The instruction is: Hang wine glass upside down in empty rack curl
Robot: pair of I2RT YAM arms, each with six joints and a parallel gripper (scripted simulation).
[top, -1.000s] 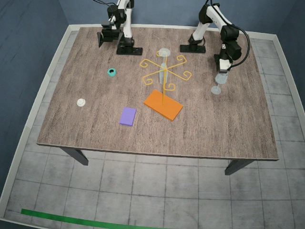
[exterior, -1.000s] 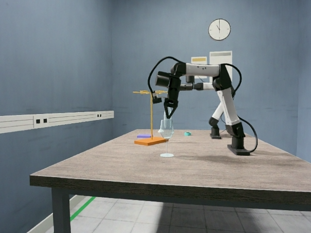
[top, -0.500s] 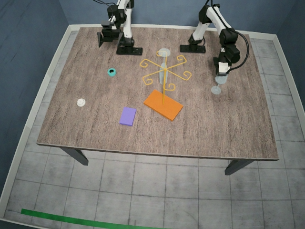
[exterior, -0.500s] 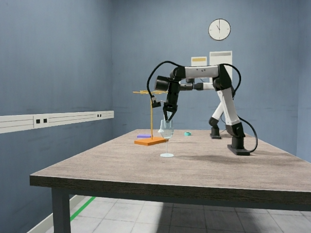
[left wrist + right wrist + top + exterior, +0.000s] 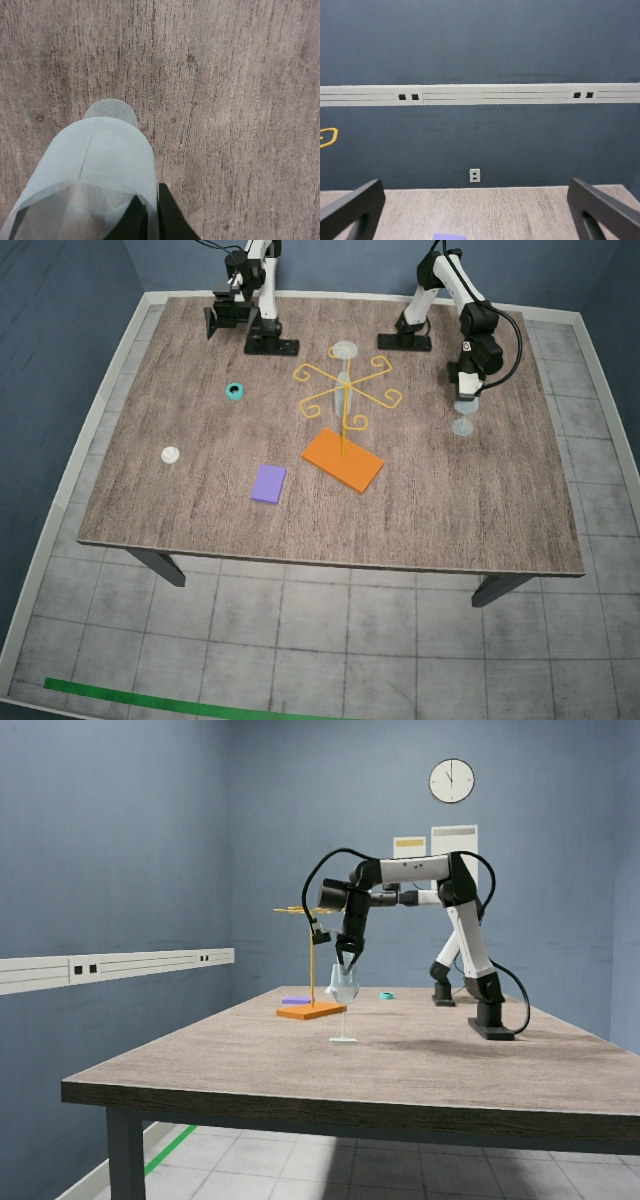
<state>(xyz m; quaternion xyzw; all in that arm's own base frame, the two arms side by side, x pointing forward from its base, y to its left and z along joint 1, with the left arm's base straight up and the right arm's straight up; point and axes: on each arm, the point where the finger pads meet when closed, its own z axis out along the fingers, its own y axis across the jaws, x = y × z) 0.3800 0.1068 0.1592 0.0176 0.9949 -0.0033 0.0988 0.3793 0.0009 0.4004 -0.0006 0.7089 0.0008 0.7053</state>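
Right now my left hand is 34 cm to the left of the narrow glass and 8 cm below it. The rest, counted from my left hand: white round piece (88 cm to the right, 16 cm below, 6 cm ahead); yellow wire rack (34 cm to the right, 11 cm ahead, 1 cm above).
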